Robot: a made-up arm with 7 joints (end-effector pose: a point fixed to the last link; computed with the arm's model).
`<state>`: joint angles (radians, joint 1 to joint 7).
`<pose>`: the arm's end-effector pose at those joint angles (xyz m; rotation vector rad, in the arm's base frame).
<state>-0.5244 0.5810 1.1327 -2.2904 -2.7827 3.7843 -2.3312</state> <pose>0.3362 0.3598 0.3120 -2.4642 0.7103 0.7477</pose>
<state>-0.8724 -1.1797 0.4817 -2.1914 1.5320 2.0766 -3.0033</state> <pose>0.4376 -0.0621 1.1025 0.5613 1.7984 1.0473</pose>
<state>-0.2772 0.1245 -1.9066 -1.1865 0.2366 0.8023 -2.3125</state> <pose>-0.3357 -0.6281 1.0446 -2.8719 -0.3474 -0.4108</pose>
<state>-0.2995 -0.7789 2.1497 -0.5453 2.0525 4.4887 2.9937</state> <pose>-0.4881 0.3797 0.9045 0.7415 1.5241 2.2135</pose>
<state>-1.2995 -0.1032 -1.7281 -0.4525 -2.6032 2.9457 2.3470</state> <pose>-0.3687 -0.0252 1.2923 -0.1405 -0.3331 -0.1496</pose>
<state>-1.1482 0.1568 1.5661 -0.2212 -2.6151 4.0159 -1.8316</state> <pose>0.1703 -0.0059 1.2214 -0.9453 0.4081 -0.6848</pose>
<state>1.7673 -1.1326 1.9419 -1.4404 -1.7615 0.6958 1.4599</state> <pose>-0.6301 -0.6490 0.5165 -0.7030 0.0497 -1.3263</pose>
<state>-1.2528 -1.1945 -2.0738 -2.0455 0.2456 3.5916 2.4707</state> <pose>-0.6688 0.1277 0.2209 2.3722 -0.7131 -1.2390</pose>
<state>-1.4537 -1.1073 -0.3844 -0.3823 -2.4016 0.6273 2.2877</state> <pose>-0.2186 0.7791 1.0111 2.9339 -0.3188 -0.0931</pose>
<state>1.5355 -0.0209 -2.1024 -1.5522 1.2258 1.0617 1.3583</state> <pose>0.7190 -0.3937 0.8360 -1.4196 1.3925 1.0000</pose>
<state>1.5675 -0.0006 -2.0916 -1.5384 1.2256 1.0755 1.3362</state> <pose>0.7336 -0.3561 0.8538 -1.4830 1.3649 0.9750</pose>
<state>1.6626 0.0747 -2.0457 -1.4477 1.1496 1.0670 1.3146</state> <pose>0.7592 -0.2113 0.9356 -1.7617 1.3358 0.9061</pose>
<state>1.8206 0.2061 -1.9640 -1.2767 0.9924 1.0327 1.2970</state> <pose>0.7284 0.0600 1.0559 -2.2405 1.2427 0.7194</pose>
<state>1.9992 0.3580 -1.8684 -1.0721 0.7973 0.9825 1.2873</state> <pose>0.5744 0.3587 1.1436 -2.7177 1.0417 0.3666</pose>
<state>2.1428 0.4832 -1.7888 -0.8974 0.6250 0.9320 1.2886</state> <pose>0.3661 0.5516 1.1719 -2.9935 0.8200 -0.0349</pose>
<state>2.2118 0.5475 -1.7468 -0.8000 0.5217 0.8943 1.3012</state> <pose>0.2383 0.6209 1.1723 3.0153 -0.7078 0.2766</pose>
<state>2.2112 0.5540 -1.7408 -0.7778 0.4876 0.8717 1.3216</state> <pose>0.2234 0.6234 1.1734 2.9792 -0.7465 0.3231</pose>
